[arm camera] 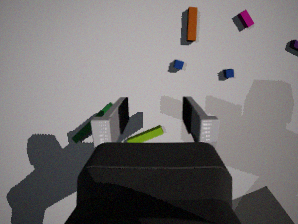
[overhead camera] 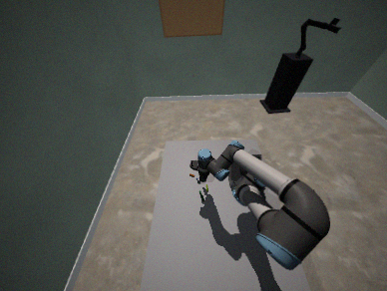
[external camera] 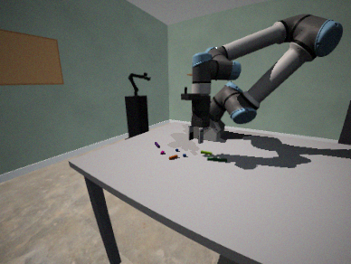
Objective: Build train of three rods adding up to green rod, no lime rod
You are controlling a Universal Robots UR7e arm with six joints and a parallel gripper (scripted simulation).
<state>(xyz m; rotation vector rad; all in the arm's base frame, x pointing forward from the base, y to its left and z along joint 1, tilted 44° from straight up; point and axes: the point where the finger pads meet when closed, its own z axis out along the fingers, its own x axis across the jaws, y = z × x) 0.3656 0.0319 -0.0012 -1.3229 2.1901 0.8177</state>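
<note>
The orange rod lies 8 cm to the right of my hand, 8 cm below it and 6 cm ahead of it. Round my hand: lime rod (8 cm below, 5 cm behind, 4 cm to the left); then magenta rod (15 cm to the right, 8 cm below, 4 cm ahead); then green rod (10 cm to the left, 8 cm below).
</note>
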